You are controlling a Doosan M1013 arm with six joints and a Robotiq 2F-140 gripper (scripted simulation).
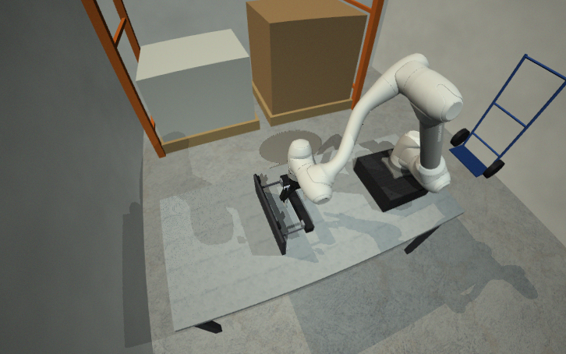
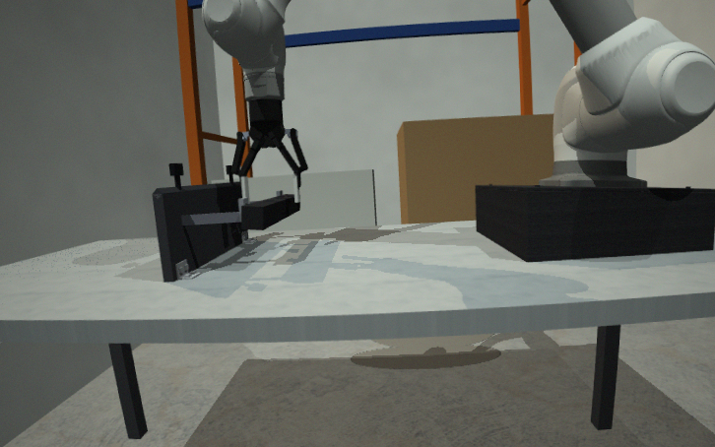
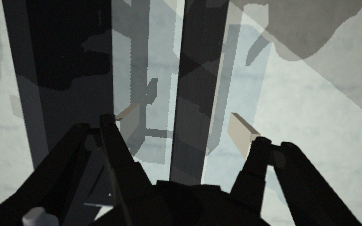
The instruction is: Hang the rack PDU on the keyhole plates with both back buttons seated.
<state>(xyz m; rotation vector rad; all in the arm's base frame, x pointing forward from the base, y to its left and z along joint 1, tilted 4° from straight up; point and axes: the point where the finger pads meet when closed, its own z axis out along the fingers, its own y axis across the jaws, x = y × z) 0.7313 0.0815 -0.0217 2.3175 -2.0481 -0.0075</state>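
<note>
Now: hand 30 mm above the rack PDU and 10 mm short of it. The rest, counted from my hand: mounting board 150 mm ahead, 60 mm below, 10 mm to the left.
</note>
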